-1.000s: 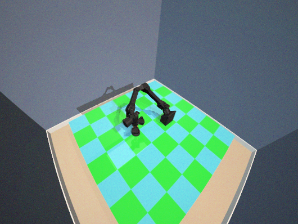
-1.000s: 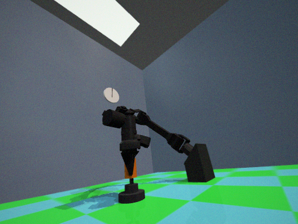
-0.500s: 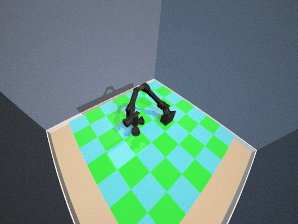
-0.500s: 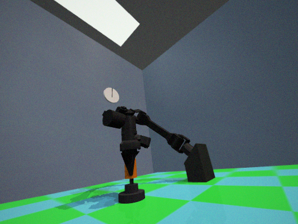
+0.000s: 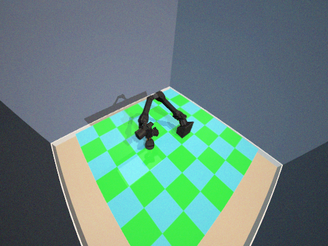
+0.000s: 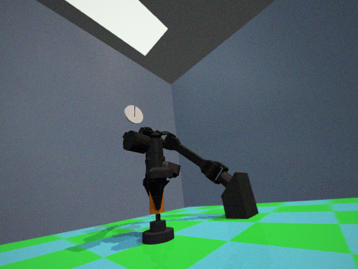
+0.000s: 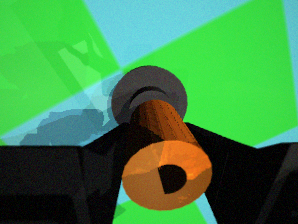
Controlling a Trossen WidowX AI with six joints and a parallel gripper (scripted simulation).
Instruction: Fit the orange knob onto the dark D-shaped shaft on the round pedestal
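Now: the orange knob 2 cm above my gripper tip. From my gripper tip the other things lie so: pedestal 4 cm below.
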